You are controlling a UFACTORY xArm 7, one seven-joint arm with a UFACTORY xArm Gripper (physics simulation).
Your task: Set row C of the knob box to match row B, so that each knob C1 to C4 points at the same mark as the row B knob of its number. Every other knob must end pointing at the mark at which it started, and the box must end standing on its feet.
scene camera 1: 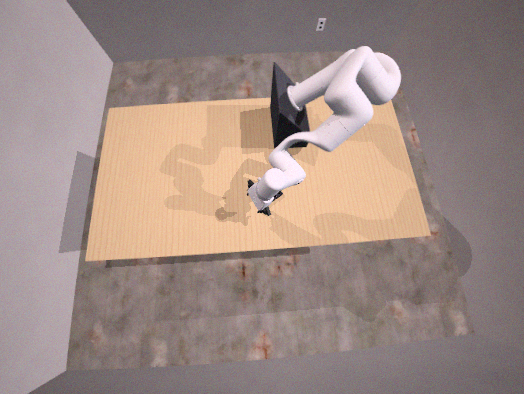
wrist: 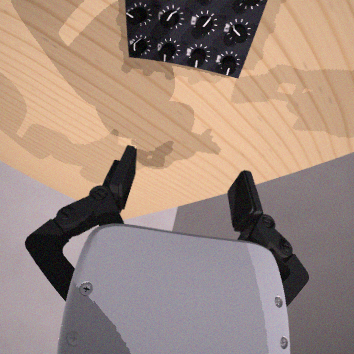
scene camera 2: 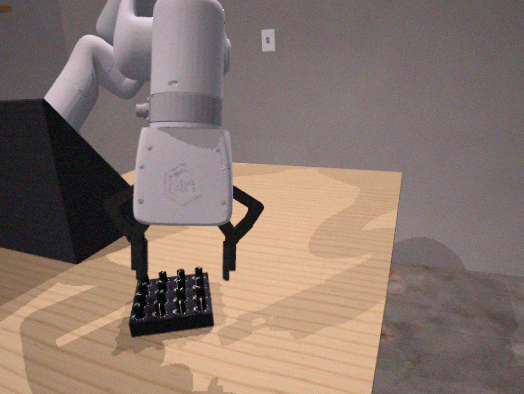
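Pixels of known places: gripper, between the fingertips: (scene camera 1: 254,202) (wrist: 186,170) (scene camera 2: 184,277); arm's base, origin of its link: (scene camera 1: 294,99) (scene camera 2: 39,150).
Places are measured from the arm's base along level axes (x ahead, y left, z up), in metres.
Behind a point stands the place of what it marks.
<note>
The black knob box (scene camera 2: 172,326) @[x 0.451, y -0.157, z -0.175 m] (wrist: 185,35) @[x 0.434, y -0.136, z -0.162 m] stands upright on the table with its knobs up. The wrist view cuts off its far part, and in scene camera 1 it is mostly hidden under the gripper. In the wrist view's nearest row, the three right-hand knobs have white pointers towards the near edge. In the row behind, the two middle pointers slant up and right, and the outer two up and left. The row letters are too small to read surely. My gripper (scene camera 1: 258,198) @[x 0.499, y -0.177, z -0.078 m] (scene camera 2: 184,277) @[x 0.499, y -0.177, z -0.078 m] (wrist: 186,170) @[x 0.499, y -0.177, z -0.078 m] is open and empty, its fingers wide apart above the box's level.
The wooden table (scene camera 1: 150,220) @[x 0.579, y -0.693, z -0.184 m] (scene camera 2: 300,280) @[x 0.556, y 0.027, z -0.184 m] (wrist: 280,110) @[x 0.566, y -0.108, z -0.184 m] bears the box. The black arm base (scene camera 1: 290,120) @[x 0.159, y -0.030, z 0.049 m] (scene camera 2: 30,175) @[x 0.101, y -0.090, z -0.021 m] stands behind and to the left of the box in scene camera 2. The table's right edge lies beyond the box there. Arm shadows fall around the box.
</note>
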